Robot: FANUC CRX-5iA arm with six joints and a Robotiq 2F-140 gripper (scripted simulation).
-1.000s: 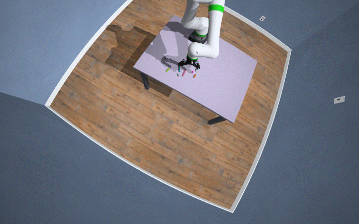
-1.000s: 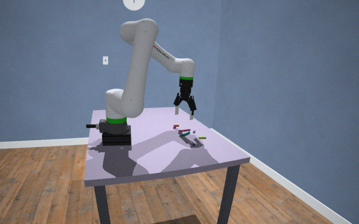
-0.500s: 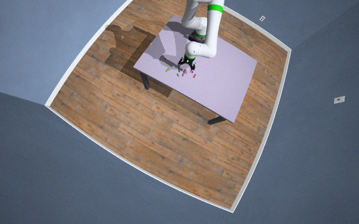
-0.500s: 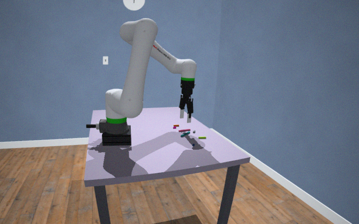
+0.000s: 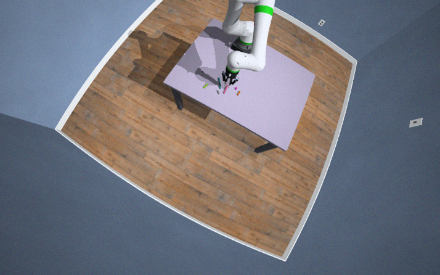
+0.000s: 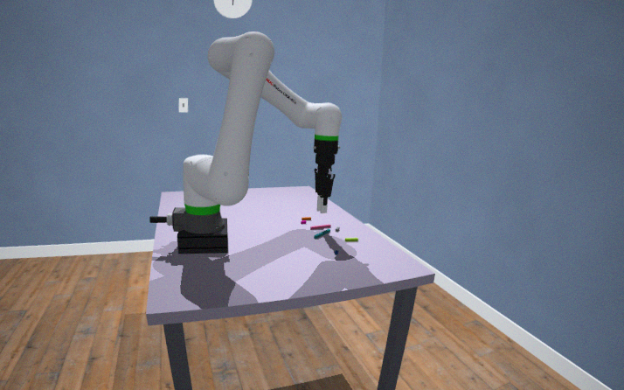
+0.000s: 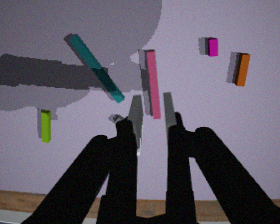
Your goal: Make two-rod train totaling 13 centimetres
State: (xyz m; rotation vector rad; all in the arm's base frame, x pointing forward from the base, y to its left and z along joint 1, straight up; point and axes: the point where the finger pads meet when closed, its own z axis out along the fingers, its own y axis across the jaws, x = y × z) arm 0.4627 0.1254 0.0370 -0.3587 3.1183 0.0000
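My gripper is now 10 cm above the pink rod. Also, from my hand: grey rod (10 cm below, 6 cm ahead, 3 cm to the right); then magenta rod (10 cm below, 6 cm to the left, 6 cm behind); then turquoise rod (10 cm below, 7 cm to the right, 1 cm behind).
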